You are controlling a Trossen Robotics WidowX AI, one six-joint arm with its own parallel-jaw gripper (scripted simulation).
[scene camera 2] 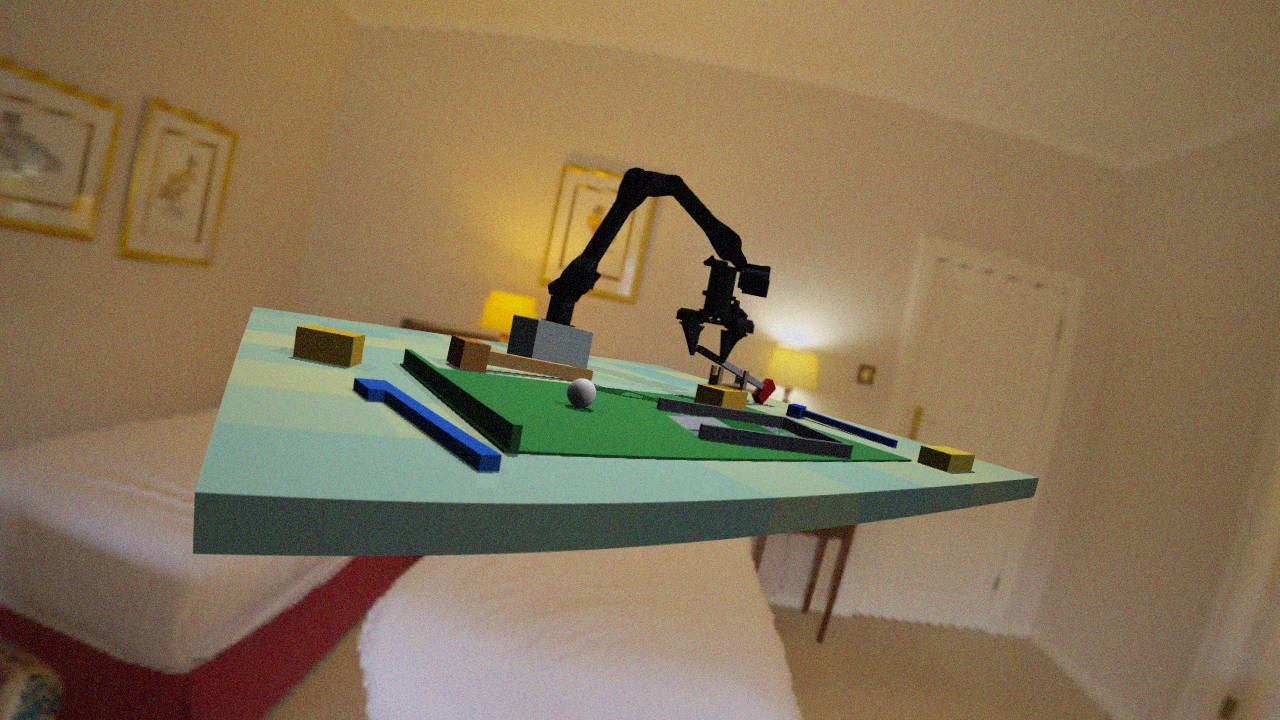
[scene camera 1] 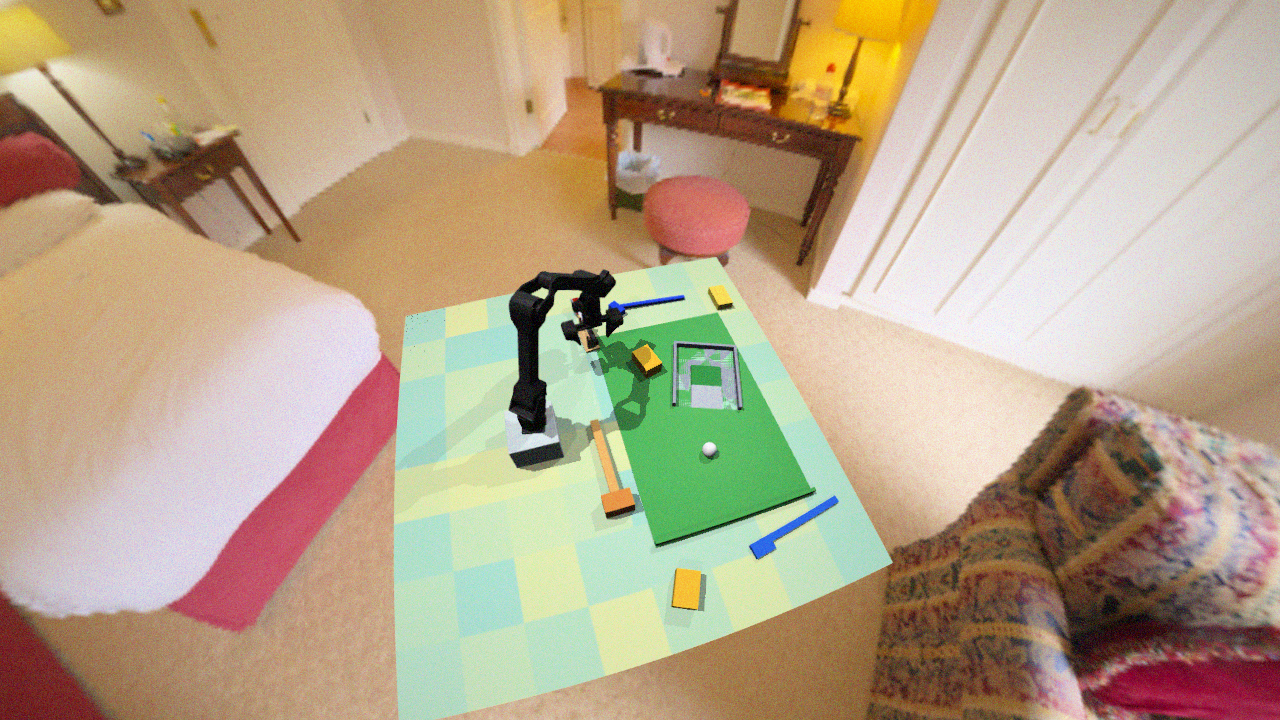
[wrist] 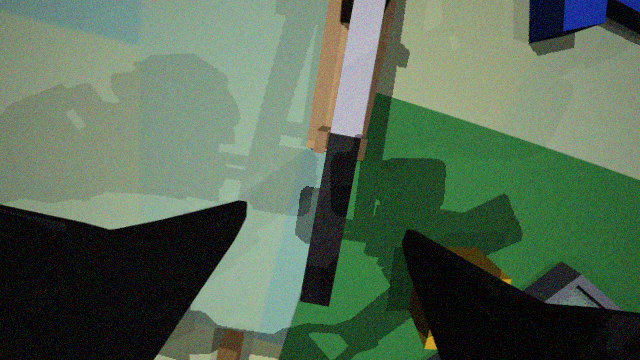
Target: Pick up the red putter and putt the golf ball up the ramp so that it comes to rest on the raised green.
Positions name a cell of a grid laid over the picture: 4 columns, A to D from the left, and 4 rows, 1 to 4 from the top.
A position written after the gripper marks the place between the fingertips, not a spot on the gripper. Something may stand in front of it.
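Note:
Gripper (scene camera 2: C2), (scene camera 1: B2), (wrist: C3): open, holding nothing. A blue putter (scene camera 2: C3) is present. Green mat: visible as the green mat (scene camera 1: C3), (scene camera 2: B3), (wrist: D3).

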